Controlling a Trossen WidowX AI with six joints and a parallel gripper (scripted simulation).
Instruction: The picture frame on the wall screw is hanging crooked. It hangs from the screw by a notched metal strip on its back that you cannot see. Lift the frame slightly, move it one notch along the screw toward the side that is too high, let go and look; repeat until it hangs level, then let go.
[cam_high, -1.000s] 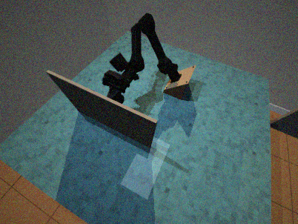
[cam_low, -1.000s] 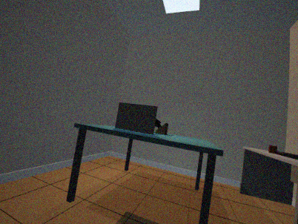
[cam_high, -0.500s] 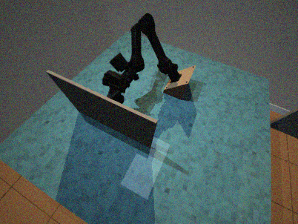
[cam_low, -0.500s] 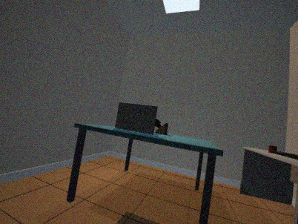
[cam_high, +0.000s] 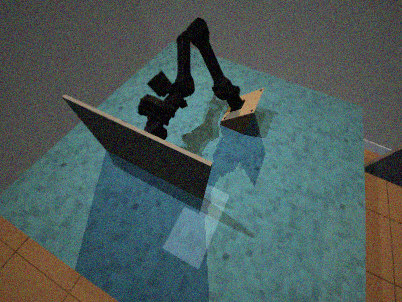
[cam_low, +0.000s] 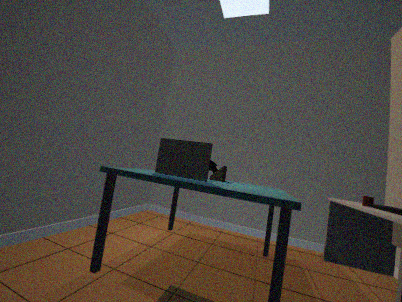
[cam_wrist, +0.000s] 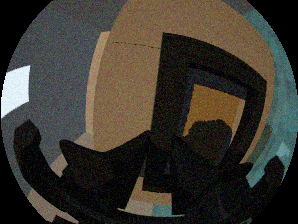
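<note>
My gripper tip is 1 cm to the left of the picture frame and 5 cm above it. Also, from my gripper tip: wall panel 1 cm ahead, 7 cm below.
</note>
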